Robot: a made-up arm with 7 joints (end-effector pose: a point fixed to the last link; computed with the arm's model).
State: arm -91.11 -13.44 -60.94 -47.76 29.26 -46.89 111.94
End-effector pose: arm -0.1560 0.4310 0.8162 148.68 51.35 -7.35
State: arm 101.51 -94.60 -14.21 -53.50 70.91 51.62 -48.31
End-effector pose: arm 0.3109 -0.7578 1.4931 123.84 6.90 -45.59
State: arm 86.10 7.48 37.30 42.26 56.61 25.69 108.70
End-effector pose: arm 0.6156 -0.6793 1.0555 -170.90 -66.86 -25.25
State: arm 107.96 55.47 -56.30 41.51 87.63 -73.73 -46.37
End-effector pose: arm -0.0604 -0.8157 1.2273 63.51 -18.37 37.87
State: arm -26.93 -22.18 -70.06 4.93 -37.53 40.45 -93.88
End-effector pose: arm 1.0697 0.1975 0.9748 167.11 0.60 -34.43
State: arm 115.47 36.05 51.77 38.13 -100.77 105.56 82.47
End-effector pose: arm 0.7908 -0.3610 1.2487 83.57 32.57 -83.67
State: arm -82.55 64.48 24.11 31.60 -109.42 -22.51 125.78
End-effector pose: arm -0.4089 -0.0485 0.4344 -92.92 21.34 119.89
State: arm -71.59 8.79 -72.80 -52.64 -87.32 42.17 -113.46
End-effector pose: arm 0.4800 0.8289 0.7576 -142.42 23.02 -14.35
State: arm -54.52 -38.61 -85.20 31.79 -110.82 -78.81 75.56
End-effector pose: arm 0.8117 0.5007 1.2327 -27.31 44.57 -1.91
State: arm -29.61 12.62 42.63 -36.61 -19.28 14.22 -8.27
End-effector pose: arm -0.2635 0.3728 0.5387 -21.61 69.02 12.26
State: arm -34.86 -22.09 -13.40 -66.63 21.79 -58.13 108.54
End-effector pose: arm 0.0713 0.4232 0.9725 144.66 71.52 -20.84
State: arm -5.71 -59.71 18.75 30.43 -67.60 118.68 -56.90
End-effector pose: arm 0.5071 0.0318 1.8992 -83.17 15.25 -52.71
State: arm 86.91 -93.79 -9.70 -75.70 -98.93 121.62 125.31
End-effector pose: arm 0.4554 -1.0586 1.6241 -165.06 4.03 52.32
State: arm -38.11 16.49 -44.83 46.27 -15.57 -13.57 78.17
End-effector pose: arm 0.8162 0.6651 1.0176 -61.38 -45.05 -39.45
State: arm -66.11 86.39 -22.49 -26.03 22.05 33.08 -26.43
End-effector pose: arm 0.7389 0.3669 0.4964 -45.21 -19.25 24.07
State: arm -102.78 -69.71 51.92 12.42 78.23 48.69 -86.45
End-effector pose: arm -0.1497 0.2172 1.6250 89.44 -50.33 131.45
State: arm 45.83 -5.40 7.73 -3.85 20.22 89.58 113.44
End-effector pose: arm 1.1301 -0.1446 0.7699 -37.47 -40.35 -79.82
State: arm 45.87 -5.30 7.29 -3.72 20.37 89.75 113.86
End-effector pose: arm 1.1309 -0.1534 0.7691 -37.79 -40.75 -80.30
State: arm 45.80 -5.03 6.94 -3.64 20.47 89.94 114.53
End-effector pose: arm 1.1306 -0.1593 0.7655 -38.47 -41.30 -80.46
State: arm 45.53 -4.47 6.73 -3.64 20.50 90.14 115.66
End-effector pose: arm 1.1283 -0.1602 0.7571 -39.86 -42.10 -80.05
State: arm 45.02 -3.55 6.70 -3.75 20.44 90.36 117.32
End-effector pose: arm 1.1233 -0.1552 0.7429 -42.12 -43.21 -78.90
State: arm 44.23 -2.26 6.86 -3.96 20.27 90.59 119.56
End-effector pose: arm 1.1152 -0.1437 0.7229 -45.34 -44.61 -76.88
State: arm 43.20 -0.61 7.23 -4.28 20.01 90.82 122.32
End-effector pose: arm 1.1034 -0.1268 0.6973 -49.60 -46.25 -73.88
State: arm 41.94 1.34 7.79 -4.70 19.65 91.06 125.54
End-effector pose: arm 1.0875 -0.1055 0.6672 -54.85 -48.01 -69.90
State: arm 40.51 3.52 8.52 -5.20 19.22 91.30 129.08
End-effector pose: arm 1.0674 -0.0815 0.6340 -61.03 -49.76 -64.93
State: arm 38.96 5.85 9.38 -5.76 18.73 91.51 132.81
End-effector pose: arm 1.0432 -0.0567 0.5989 -68.04 -51.35 -59.07
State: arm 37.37 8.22 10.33 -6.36 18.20 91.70 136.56
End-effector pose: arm 1.0160 -0.0330 0.5640 -75.54 -52.61 -52.58
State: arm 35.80 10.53 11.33 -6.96 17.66 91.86 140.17
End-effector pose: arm 0.9869 -0.0114 0.5307 -83.17 -53.47 -45.80
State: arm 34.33 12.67 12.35 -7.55 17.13 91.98 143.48
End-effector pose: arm 0.9574 0.0073 0.5004 -90.44 -53.87 -39.18
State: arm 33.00 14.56 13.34 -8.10 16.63 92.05 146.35
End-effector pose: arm 0.9292 0.0232 0.4741 -96.90 -53.87 -33.14
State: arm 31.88 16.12 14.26 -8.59 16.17 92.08 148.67
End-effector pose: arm 0.9040 0.0362 0.4525 -102.14 -53.58 -28.10
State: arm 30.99 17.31 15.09 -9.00 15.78 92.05 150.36
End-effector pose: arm 0.8828 0.0470 0.4358 -106.01 -53.11 -24.21
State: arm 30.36 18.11 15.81 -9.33 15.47 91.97 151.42
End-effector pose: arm 0.8663 0.0560 0.4241 -108.48 -52.60 -21.53
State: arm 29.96 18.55 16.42 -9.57 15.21 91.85 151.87
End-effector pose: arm 0.8546 0.0641 0.4167 -109.59 -52.11 -20.00
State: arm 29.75 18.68 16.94 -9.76 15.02 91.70 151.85
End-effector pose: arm 0.8468 0.0717 0.4129 -109.68 -51.65 -19.35
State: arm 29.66 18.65 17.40 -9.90 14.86 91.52 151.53
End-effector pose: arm 0.8415 0.0788 0.4111 -109.17 -51.23 -19.20
